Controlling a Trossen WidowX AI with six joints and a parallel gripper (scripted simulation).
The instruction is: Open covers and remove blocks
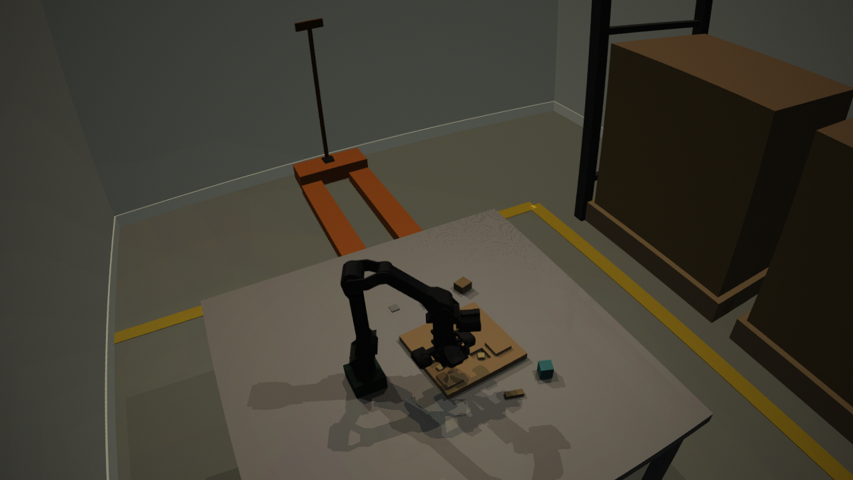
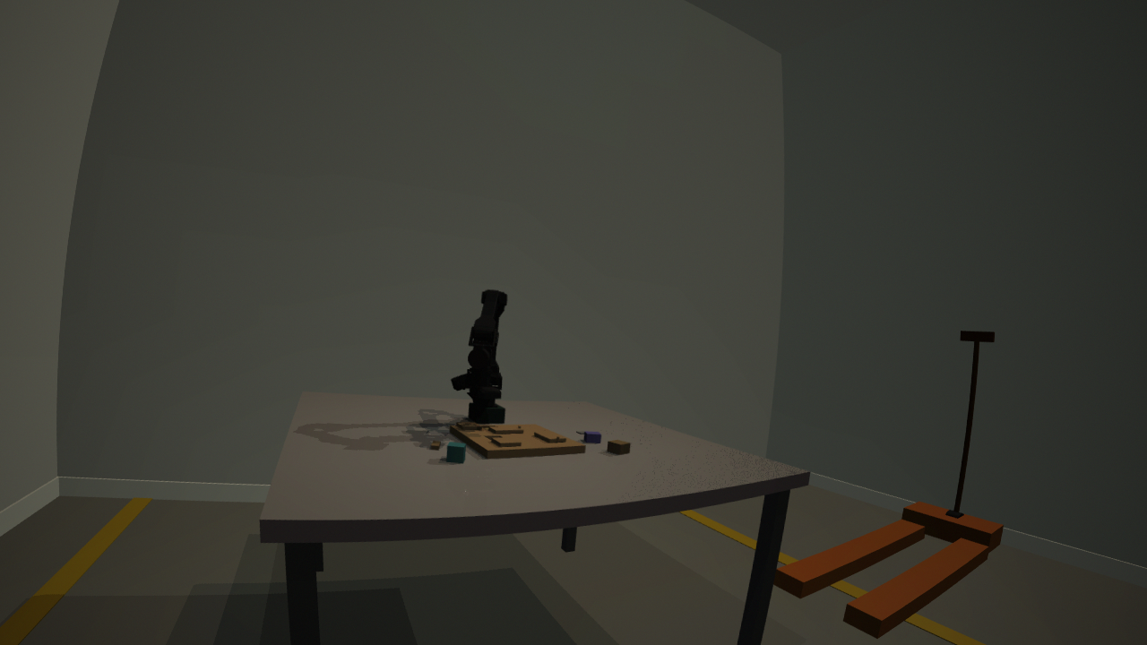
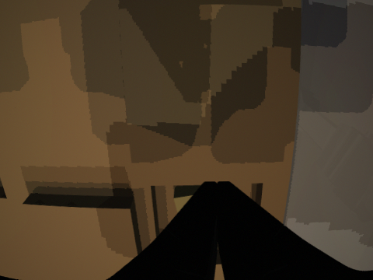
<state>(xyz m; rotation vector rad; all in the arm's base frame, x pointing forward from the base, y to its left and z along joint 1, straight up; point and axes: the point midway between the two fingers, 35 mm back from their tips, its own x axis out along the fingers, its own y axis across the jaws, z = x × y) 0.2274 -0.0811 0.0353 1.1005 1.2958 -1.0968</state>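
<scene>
My gripper tip is 100 mm short of the wooden puzzle board, 80 mm to the right of it and 30 mm above it. From my gripper tip the other things lie so: purple block: 340 mm to the left, 90 mm ahead, 40 mm below; then teal block: 290 mm ahead, 120 mm to the right, 30 mm below; then small flat brown piece: 160 mm ahead, 150 mm to the right, 50 mm below.
</scene>
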